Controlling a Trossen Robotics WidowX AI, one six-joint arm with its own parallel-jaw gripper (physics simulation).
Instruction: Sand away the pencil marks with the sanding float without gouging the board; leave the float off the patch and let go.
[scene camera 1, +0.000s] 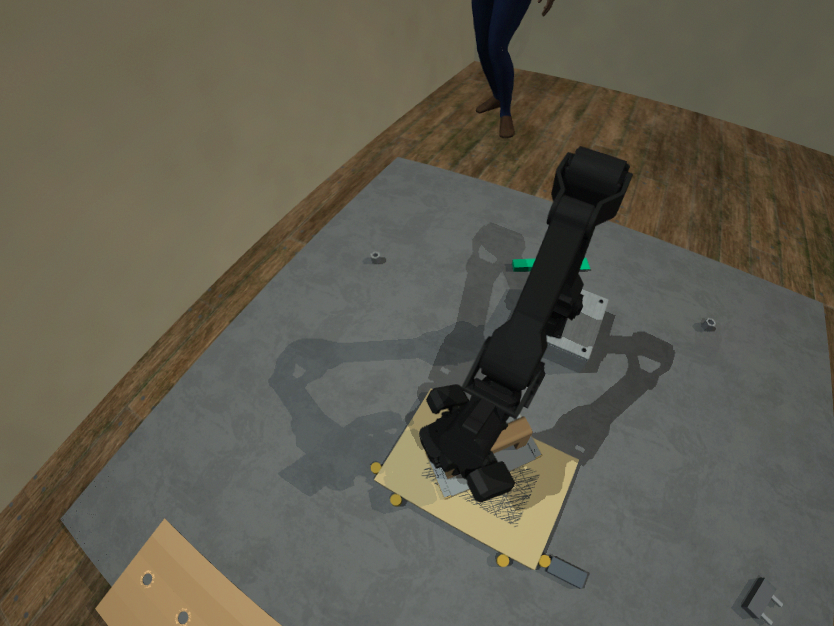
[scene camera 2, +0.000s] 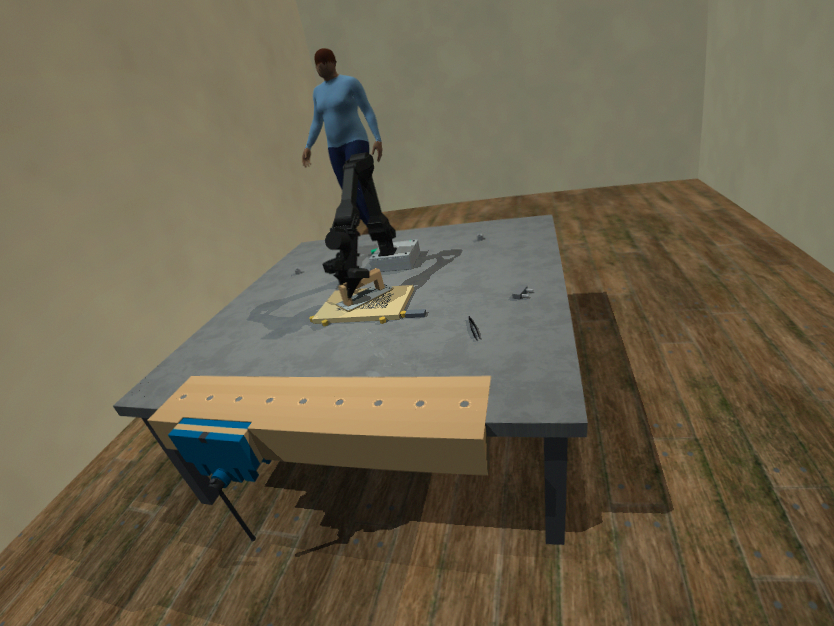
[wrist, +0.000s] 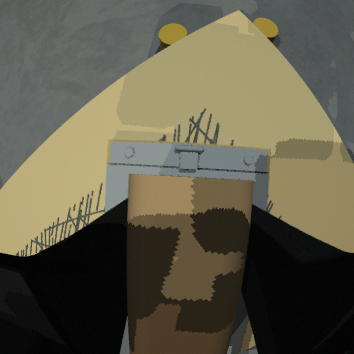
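Where they show: gripper, fingertip midpoint: (scene camera 2: 346, 297) (wrist: 184, 203); arm's base, origin of the base link: (scene camera 1: 549, 321) (scene camera 2: 387, 252).
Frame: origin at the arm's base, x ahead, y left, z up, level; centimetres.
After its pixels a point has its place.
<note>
The sanding float, with a tan wooden handle (scene camera 1: 516, 435) @[x 26.1, y 1.6, z 3.4 cm] (scene camera 2: 371, 278) @[x 27.4, y 1.2, z 1.8 cm] (wrist: 165, 195) @[x 34.6, y -6.6, z 3.4 cm] and a grey plate (scene camera 1: 451, 484) @[x 36.2, y -5.0, z -3.7 cm] (wrist: 150, 153) @[x 36.8, y -6.5, z -3.5 cm], appears to lie on the pale yellow board (scene camera 1: 414, 475) @[x 37.5, y -11.4, z -4.2 cm] (scene camera 2: 330, 314) @[x 39.2, y -11.4, z -4.2 cm] (wrist: 170, 90) @[x 39.1, y -9.6, z -4.2 cm]. My gripper (scene camera 1: 470, 444) (scene camera 2: 349, 285) @[x 33.8, y -6.4, z -1.2 cm] (wrist: 184, 203) @[x 33.8, y -6.4, z -1.2 cm] is shut on the handle, with one black finger on each side. Dark pencil marks (scene camera 1: 517, 497) @[x 33.5, y 5.9, z -4.1 cm] (scene camera 2: 381, 301) (wrist: 199, 127) @[x 36.3, y -9.4, z -4.1 cm] show beside the plate's long side and past its front end in the wrist view. The plate and gripper hide what is under them.
Yellow round stops (scene camera 1: 396, 499) @[x 42.5, y -12.3, z -4.6 cm] (wrist: 173, 34) @[x 42.4, y -12.4, z -4.6 cm] stand at the board's edges. A blue-grey bar (scene camera 1: 567, 572) @[x 41.3, y 17.6, z -4.6 cm] (scene camera 2: 415, 313) @[x 42.4, y 17.9, z -4.6 cm] lies by one corner. A green bar (scene camera 1: 523, 264) @[x -16.7, y -10.1, z -4.4 cm], nuts (scene camera 1: 375, 256) @[x -4.9, y -44.4, z -5.0 cm] (scene camera 1: 708, 324) @[x -17.7, y 34.6, z -4.0 cm], tweezers (scene camera 2: 473, 328) @[x 52.4, y 35.4, z -5.1 cm] and a two-pronged piece (scene camera 1: 759, 598) @[x 33.7, y 48.9, z -4.4 cm] (scene camera 2: 522, 293) @[x 34.9, y 50.0, z -5.0 cm] lie on the table. A person (scene camera 2: 340, 111) stands behind.
</note>
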